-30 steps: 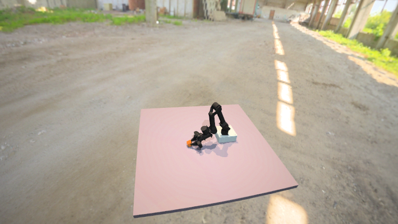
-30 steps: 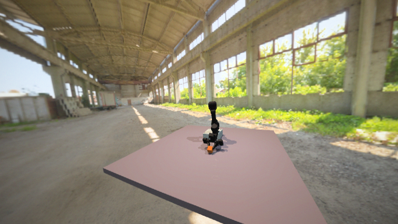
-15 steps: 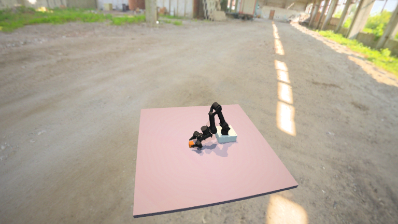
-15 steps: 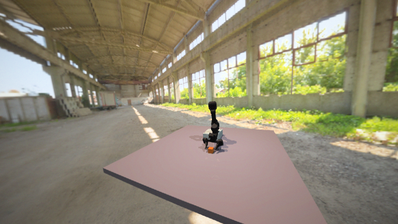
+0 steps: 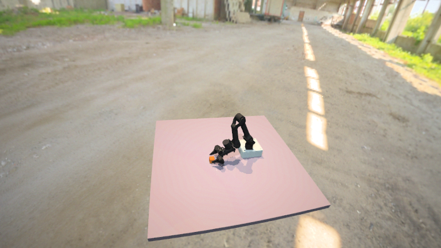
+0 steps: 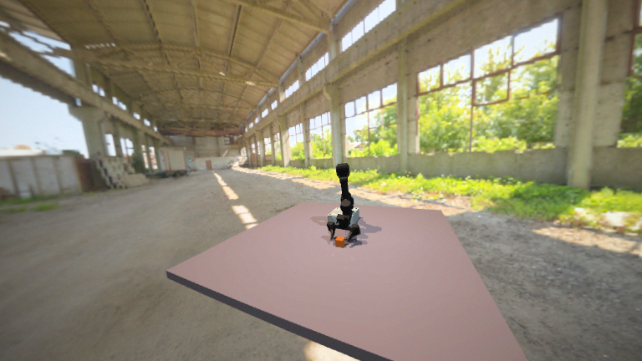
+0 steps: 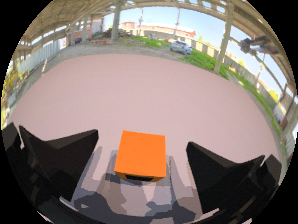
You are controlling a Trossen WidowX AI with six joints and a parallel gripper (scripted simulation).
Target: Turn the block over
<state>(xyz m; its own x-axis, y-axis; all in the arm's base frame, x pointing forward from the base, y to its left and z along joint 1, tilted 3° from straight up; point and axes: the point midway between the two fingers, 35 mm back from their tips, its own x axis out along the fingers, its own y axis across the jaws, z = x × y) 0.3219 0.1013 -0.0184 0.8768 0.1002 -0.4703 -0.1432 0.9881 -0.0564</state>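
The block lies 2 cm behind my gripper tip and 2 cm below it.
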